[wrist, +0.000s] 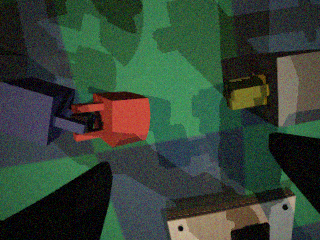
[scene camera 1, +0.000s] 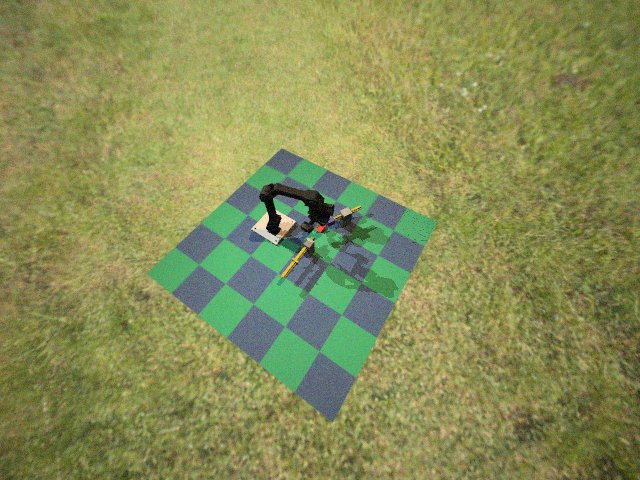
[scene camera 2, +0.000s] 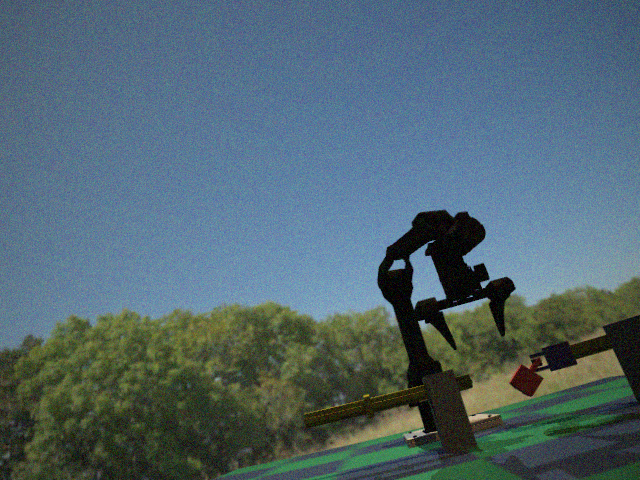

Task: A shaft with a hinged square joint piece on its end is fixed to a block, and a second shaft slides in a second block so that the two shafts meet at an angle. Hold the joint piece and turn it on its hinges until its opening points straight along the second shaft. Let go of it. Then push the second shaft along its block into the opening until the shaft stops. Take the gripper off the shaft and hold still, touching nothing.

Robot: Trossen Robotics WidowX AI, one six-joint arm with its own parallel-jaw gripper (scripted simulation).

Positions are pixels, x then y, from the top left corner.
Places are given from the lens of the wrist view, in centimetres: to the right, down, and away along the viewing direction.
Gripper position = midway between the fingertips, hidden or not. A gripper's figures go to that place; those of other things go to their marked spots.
my gripper (wrist: 190, 156): 2, 2, 10
red square joint piece (wrist: 123, 117): -3, 0, 16
